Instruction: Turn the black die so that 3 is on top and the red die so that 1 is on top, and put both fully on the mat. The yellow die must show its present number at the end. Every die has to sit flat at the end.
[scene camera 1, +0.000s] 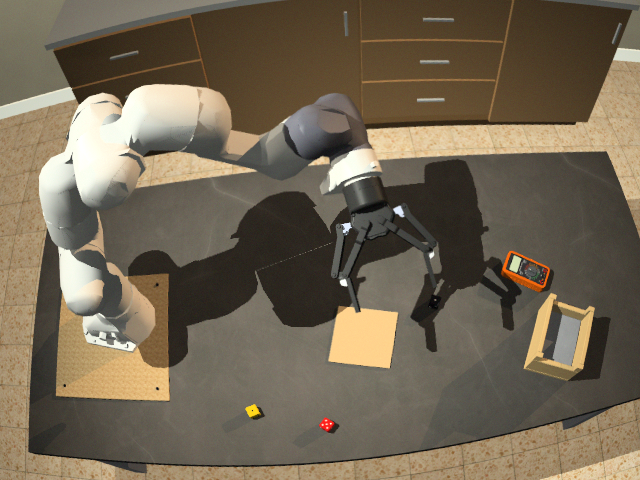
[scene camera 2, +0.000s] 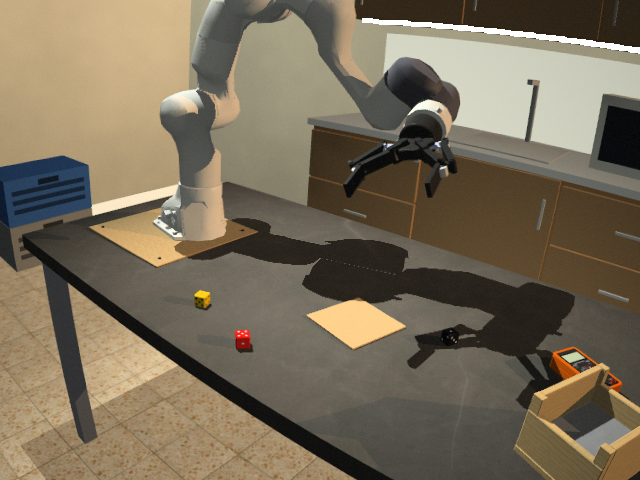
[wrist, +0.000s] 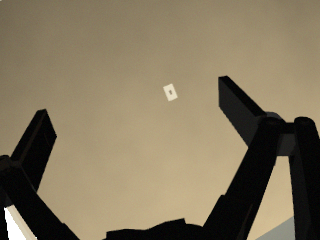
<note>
The pictures show: my gripper, a tan mat and a wooden box.
My gripper is seen too in scene camera 2 and in the wrist view.
</note>
